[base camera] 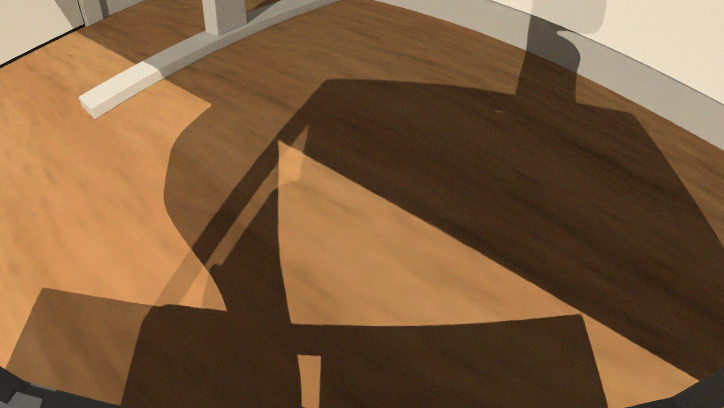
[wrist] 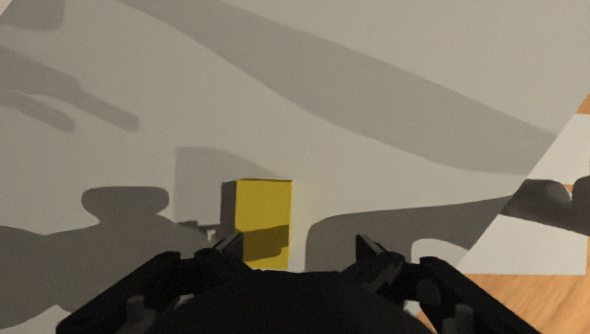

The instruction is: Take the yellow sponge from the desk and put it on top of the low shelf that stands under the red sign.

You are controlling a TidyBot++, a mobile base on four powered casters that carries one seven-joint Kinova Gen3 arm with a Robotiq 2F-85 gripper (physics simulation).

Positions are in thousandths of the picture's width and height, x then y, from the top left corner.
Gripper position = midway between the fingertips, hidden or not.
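A yellow sponge (wrist: 447, 618) is visible; in the base camera view the sponge is out of frame. Also visible: my gripper (wrist: 508, 738).
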